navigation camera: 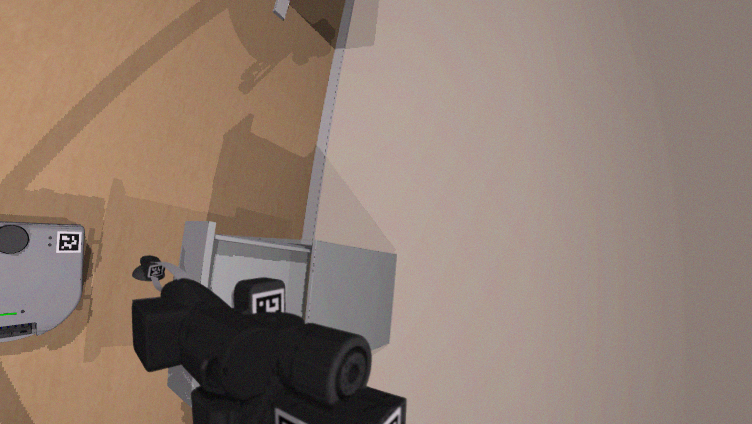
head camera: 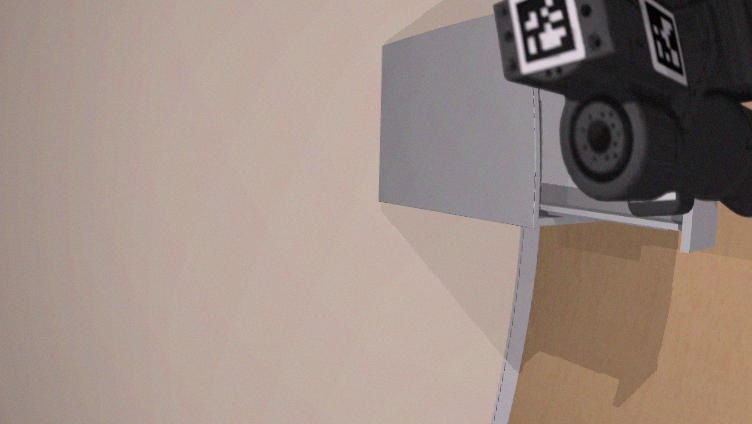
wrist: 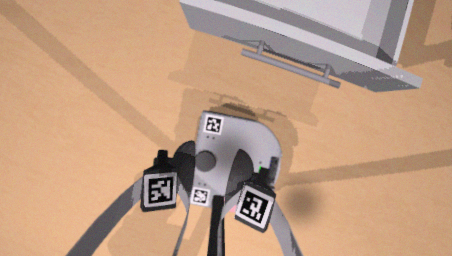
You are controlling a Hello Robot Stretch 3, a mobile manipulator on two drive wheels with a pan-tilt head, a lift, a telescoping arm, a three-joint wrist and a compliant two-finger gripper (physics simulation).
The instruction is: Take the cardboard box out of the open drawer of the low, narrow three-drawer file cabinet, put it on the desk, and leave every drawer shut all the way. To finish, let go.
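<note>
The grey file cabinet [head camera: 458, 126] [navigation camera: 350, 294] stands against the wall. One drawer [head camera: 558, 158] [navigation camera: 258, 263] [wrist: 345, 15] is pulled out; the part of its pale inside that shows holds no box. Its front [head camera: 703, 226] [navigation camera: 197, 247] carries a bar handle [wrist: 290, 68] in the wrist view. Whether the other drawers are fully shut cannot be told. My gripper [navigation camera: 150, 269] [wrist: 213, 163] is open and empty, with its fingertips apart, out in front of the drawer front and not touching it. My wrist and arm hide part of the drawer. The cardboard box and desk top do not show.
My own grey base [navigation camera: 36, 279] [wrist: 225, 135] stands on the wood floor [navigation camera: 131, 131] in front of the cabinet. A pale baseboard [head camera: 526, 294] [navigation camera: 321, 131] runs along the wall. A light grey bar end [navigation camera: 281, 7] shows at the top of the navigation view.
</note>
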